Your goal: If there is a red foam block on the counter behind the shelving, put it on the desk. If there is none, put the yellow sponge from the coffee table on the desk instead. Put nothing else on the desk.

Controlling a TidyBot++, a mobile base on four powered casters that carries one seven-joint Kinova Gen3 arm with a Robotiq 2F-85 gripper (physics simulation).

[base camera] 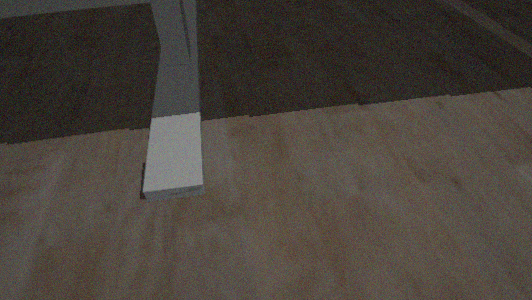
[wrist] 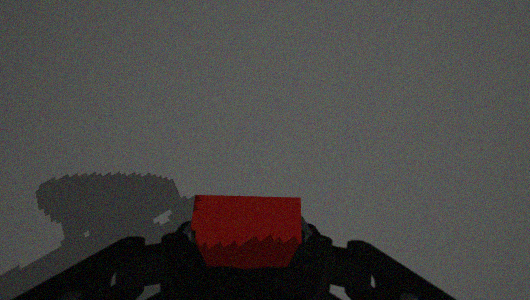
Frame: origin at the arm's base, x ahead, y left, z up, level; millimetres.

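Where they show: gripper, between the fingertips: [wrist: 249, 229].
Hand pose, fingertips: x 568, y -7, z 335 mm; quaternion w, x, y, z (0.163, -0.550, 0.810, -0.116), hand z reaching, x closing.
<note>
After its pixels a point has its place.
A red foam block [wrist: 247, 220] {x 570, y -12, z 374 mm} is between the two black fingers at the bottom middle of the wrist view. My gripper [wrist: 249, 229] {x 568, y -7, z 336 mm} is shut on it, with one finger against its left side and the other against its right side. The lower part of the block is in shadow. Behind it is a plain grey surface [wrist: 300, 100] {x 657, y -83, z 323 mm}, which fills the wrist view; I cannot tell how far below the block it lies. The yellow sponge does not show in either view.
In the base camera view a pale leg [base camera: 175, 150] of a piece of furniture stands on the brown floor [base camera: 325, 210] {x 314, y -92, z -396 mm}, left of the middle. A dark shadow covers the floor behind it. The gripper's shadow falls on the grey surface at the left in the wrist view.
</note>
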